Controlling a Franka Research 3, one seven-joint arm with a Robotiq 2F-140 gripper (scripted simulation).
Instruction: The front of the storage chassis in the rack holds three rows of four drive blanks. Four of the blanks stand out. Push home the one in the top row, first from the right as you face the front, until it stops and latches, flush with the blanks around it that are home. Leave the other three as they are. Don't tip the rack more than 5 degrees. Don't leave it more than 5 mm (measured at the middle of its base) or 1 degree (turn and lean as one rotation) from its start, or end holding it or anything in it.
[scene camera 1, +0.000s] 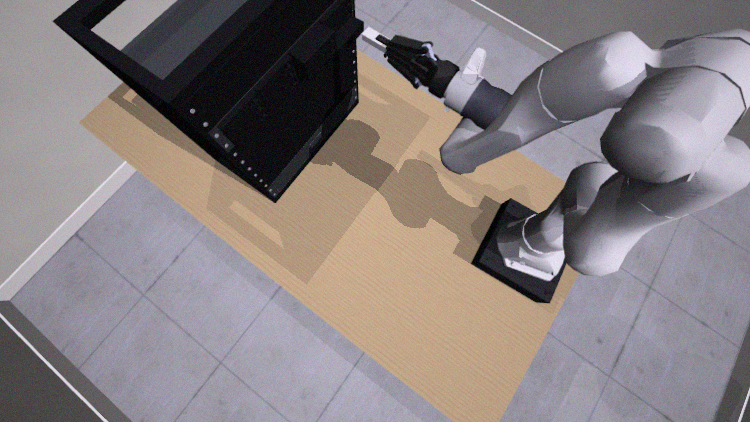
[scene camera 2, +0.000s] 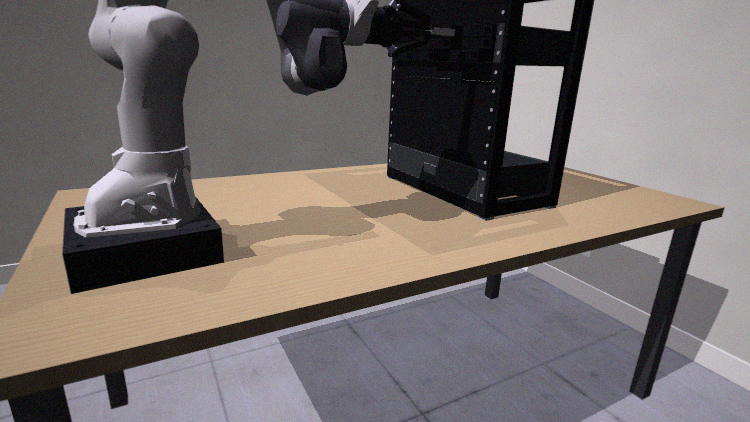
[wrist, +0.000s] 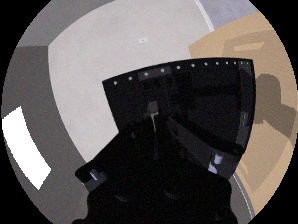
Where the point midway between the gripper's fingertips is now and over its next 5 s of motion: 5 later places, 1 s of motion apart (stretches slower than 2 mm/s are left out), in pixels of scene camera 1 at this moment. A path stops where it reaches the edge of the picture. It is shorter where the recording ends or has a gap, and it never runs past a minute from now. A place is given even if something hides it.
My gripper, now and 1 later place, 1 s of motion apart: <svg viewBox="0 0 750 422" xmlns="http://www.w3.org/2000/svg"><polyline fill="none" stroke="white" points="365,33 389,45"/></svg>
